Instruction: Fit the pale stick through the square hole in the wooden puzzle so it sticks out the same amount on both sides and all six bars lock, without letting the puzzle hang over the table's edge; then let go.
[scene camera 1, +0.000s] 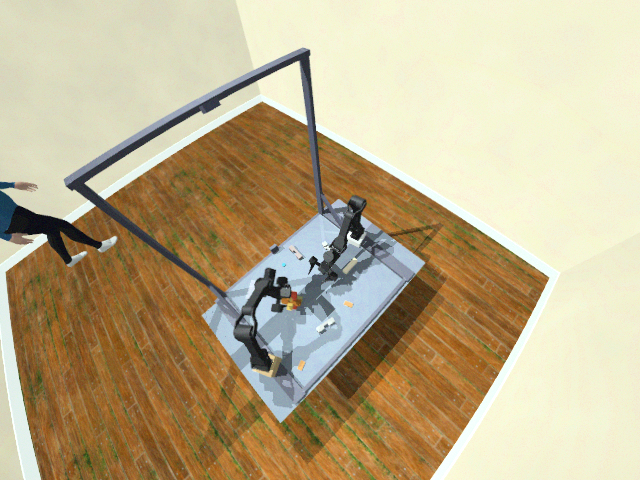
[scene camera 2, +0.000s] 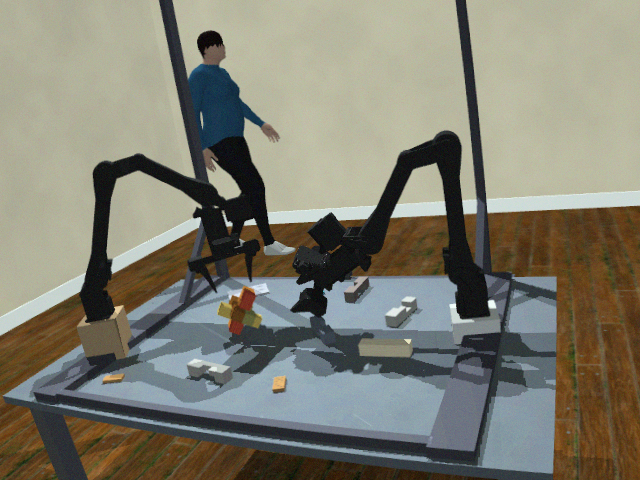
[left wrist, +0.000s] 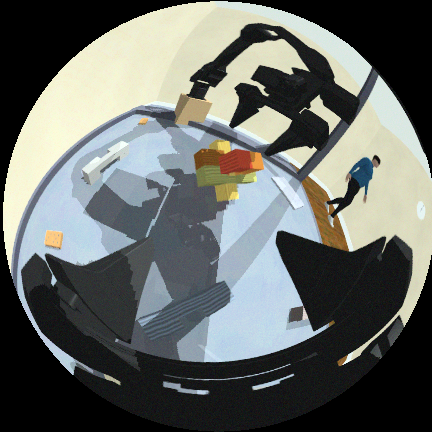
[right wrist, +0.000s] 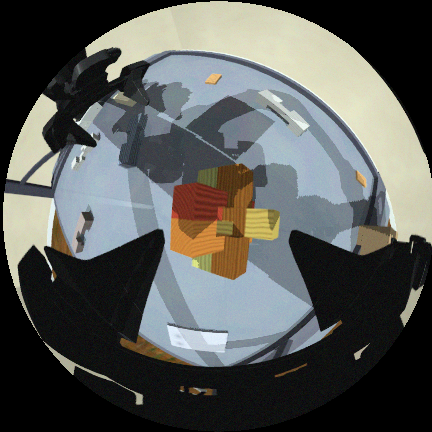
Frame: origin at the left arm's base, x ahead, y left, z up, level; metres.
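Seen in the pictures: left gripper, fingertip midpoint: (scene camera 1: 314, 279) (scene camera 2: 294, 296) (left wrist: 214, 241) (right wrist: 122, 120); right gripper, fingertip midpoint: (scene camera 2: 233, 287) (left wrist: 246, 138) (right wrist: 229, 236); left arm's base at its link origin: (scene camera 1: 356, 235) (scene camera 2: 473, 311) (right wrist: 82, 113); right arm's base at its link origin: (scene camera 1: 265, 363) (scene camera 2: 100, 315) (left wrist: 195, 96) (right wrist: 390, 253).
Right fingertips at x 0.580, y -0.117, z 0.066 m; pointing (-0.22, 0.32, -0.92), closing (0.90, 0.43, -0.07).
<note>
Offsets run from my right fingertips to a thing's top centre.
The wooden puzzle @[0.001 m ahead, 0.010 m left, 0.035 m down] (scene camera 1: 293, 301) (scene camera 2: 238, 310) (left wrist: 241, 161) (right wrist: 232, 260), of red, orange, brown, yellow and green bars, stands on the table with a small square recess facing up in the right wrist view. The pale blue-grey grained stick @[0.225 m back, 0.067 m left, 0.088 m down] (scene camera 2: 323, 330) (left wrist: 192, 305) (right wrist: 132, 142) lies apart from it, in shadow. My left gripper (left wrist: 214, 241) (right wrist: 122, 120) is open and empty above the table near the stick. My right gripper (scene camera 2: 233, 286) (left wrist: 246, 138) is open and empty just above the puzzle, its fingers either side of it in the right wrist view.
A cream block @[0.383 m back, 0.183 m left, 0.088 m down] (scene camera 2: 385, 347), a brown notched block @[0.286 m back, 0.170 m right, 0.088 m down] (scene camera 2: 356, 289), white notched blocks @[0.004 m ahead, 0.240 m left, 0.088 m down] (scene camera 2: 209, 370) @[0.414 m back, 0.003 m left, 0.088 m down] (scene camera 2: 401, 312) and orange tiles @[0.168 m back, 0.290 m left, 0.108 m down] (scene camera 2: 279, 383) @[0.253 m ahead, 0.240 m left, 0.108 m down] (scene camera 2: 113, 378) lie around. A white card @[0.058 m ahead, 0.245 m right, 0.110 m down] (right wrist: 197, 338) lies near the puzzle. Frame rails (scene camera 2: 248, 423) border the table.
</note>
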